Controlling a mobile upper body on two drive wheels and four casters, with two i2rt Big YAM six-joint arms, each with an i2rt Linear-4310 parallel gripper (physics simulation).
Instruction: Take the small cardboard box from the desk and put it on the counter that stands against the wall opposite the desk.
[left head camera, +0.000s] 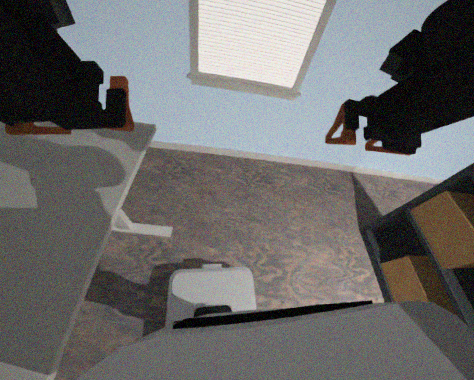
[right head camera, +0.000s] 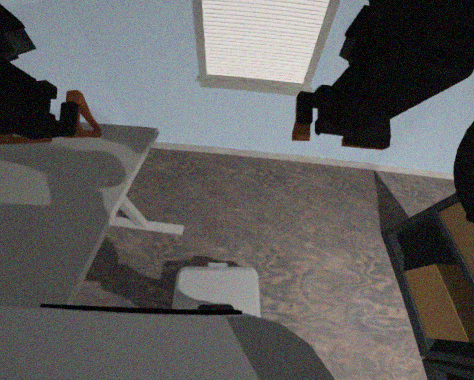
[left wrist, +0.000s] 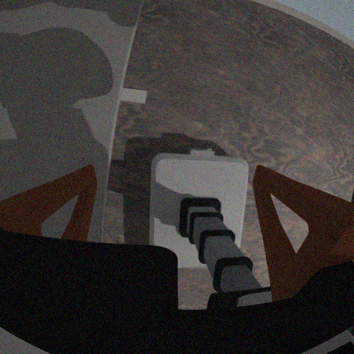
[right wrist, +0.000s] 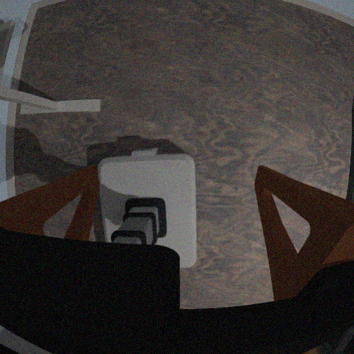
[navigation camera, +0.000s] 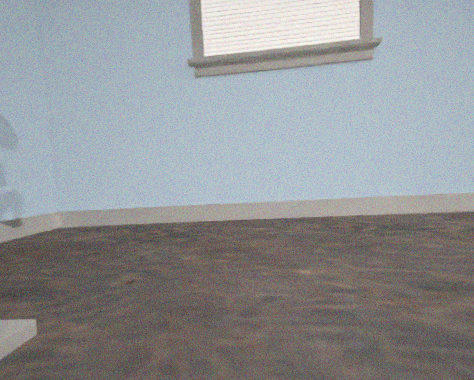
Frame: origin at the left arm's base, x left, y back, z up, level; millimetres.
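Seen in the pictures: left gripper, fingertip midpoint: (left head camera: 101, 128) (right head camera: 75, 135); right gripper, fingertip midpoint: (left head camera: 346, 143) (right head camera: 318, 139).
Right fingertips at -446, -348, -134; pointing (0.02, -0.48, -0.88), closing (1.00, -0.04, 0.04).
Observation:
Pixels of each thing's top centre, then the offset from my right fingertips to it, as dx, dy, dz. "*": a spot on its surface instead. Level surfaces: height alone.
- grey-topped table, surface height: dz -326
- dark shelf unit, surface spot: (right head camera: 403, 282) * -1242, +145, -1219
- window, surface spot: (navigation camera: 280, 25) * -36, -1230, -313
A grey-topped table (left head camera: 60, 240) (right head camera: 55, 250) (left wrist: 45, 65), which looks like the desk, stands at the left, with shadows across its top. The small cardboard box does not show on the visible part of it. No counter can be made out. My left gripper (left head camera: 100, 128) (right head camera: 62, 137) (left wrist: 174, 173) is open and empty, high up, and overlaps the table's far part in the left head camera. My right gripper (left head camera: 361, 143) (right head camera: 327, 140) (right wrist: 176, 174) is open and empty, in front of the blue wall in both head views.
A dark shelf unit (left head camera: 377, 265) (right head camera: 403, 282) with brown boxes (left head camera: 440, 230) (right head camera: 432, 305) stands at the right. White table feet (left head camera: 150, 230) (right head camera: 160, 228) (right wrist: 80, 106) (navigation camera: 17, 332) reach over the wood floor. A window (navigation camera: 280, 25) is in the far wall.

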